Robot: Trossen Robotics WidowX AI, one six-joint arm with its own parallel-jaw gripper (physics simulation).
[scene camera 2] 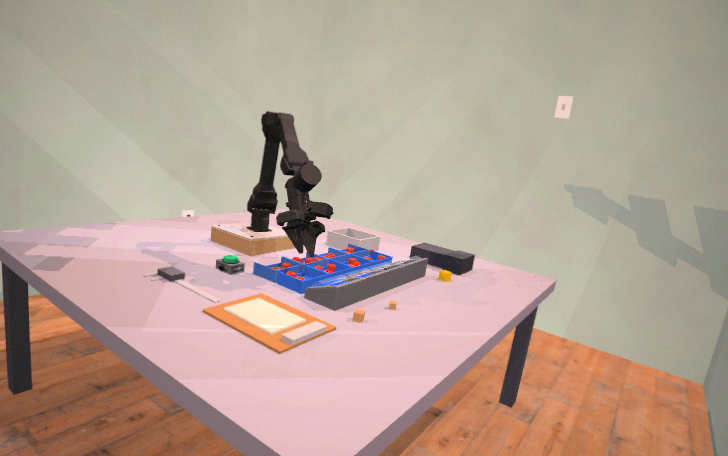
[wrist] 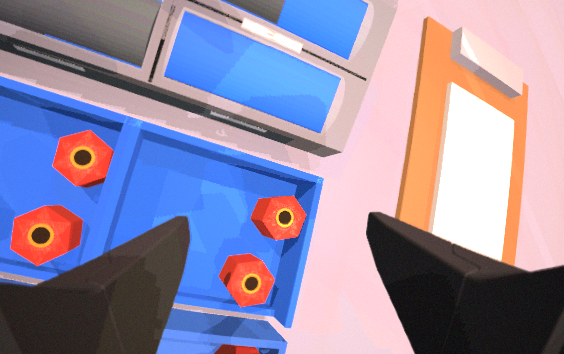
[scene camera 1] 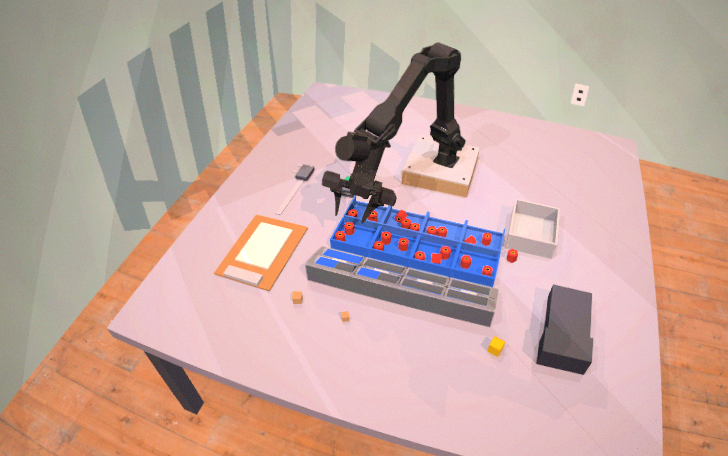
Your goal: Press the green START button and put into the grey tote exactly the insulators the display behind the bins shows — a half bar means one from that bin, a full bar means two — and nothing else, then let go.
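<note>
My gripper [scene camera 1: 350,216] [scene camera 2: 305,252] [wrist: 279,225] is open and empty above the left end of the blue bins [scene camera 1: 376,255] [scene camera 2: 290,283]. In the wrist view, one red insulator [wrist: 278,218] and another insulator [wrist: 247,281] stand in the end bin below the fingers. The display [scene camera 1: 397,292] [scene camera 2: 370,286] shows a full bar at the left of its upper row, and half bars in the two leftmost cells of its lower row. Its other cells look grey. The grey tote [scene camera 1: 530,246] [scene camera 2: 342,241] looks empty. The green START button [scene camera 2: 231,259] is partly hidden by the arm in scene camera 1.
A loose red insulator [scene camera 1: 512,255] lies between bins and tote. An orange clipboard [scene camera 1: 299,230] [scene camera 2: 214,311] lies left of the bins. A black block [scene camera 1: 566,333], a yellow cube [scene camera 1: 495,346] and two small orange cubes [scene camera 1: 297,297] [scene camera 1: 344,316] are on the table.
</note>
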